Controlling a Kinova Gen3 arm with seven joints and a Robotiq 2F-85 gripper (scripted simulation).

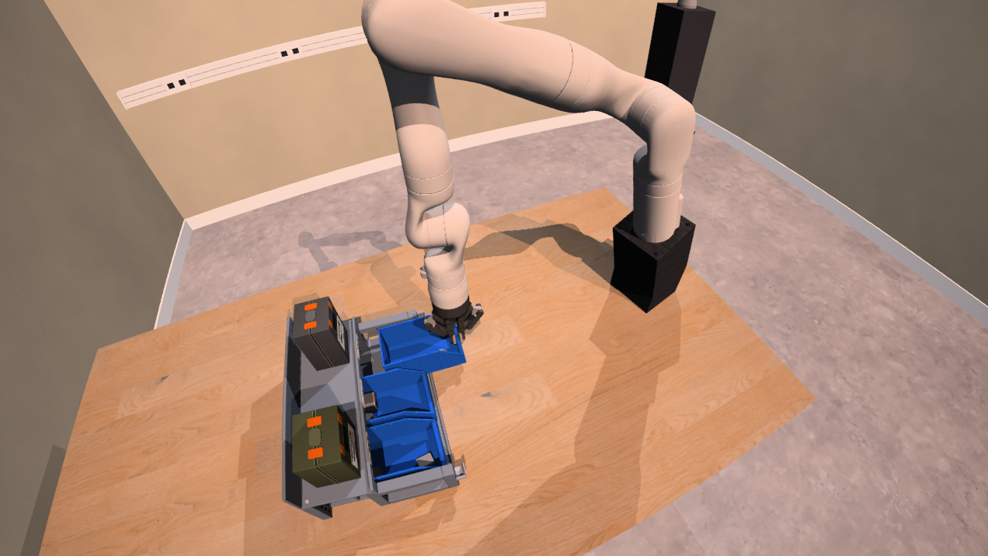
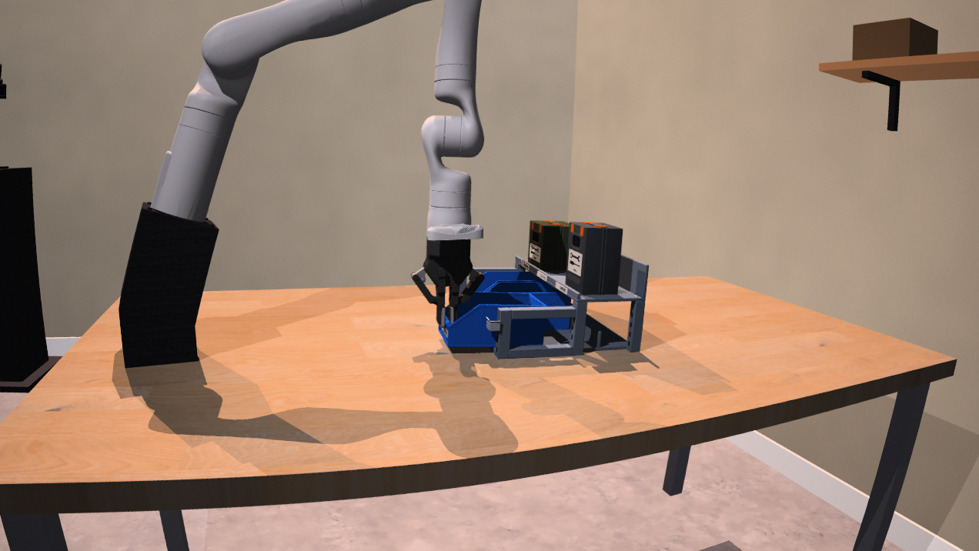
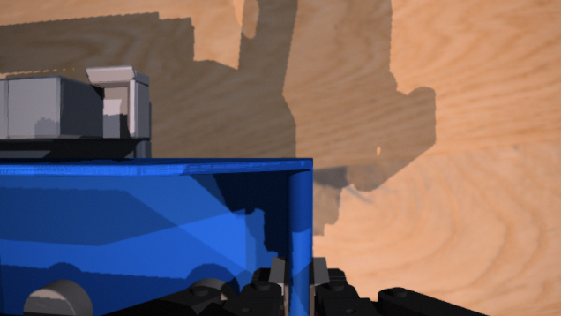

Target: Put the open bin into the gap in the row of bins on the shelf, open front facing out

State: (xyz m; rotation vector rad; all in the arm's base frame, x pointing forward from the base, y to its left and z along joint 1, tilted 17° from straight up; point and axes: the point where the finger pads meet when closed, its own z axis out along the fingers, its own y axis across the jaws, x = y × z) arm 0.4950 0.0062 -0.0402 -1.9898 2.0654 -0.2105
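My gripper is now 4 cm short of the grey round part, 3 cm above it and 2 cm to the right of it. Also, from my hand: grey shelf: 20 cm ahead, 11 cm to the left, 1 cm above; then black case: 27 cm ahead, 11 cm above, 1 cm to the right; then green case: 28 cm ahead, 22 cm to the left, 9 cm above.
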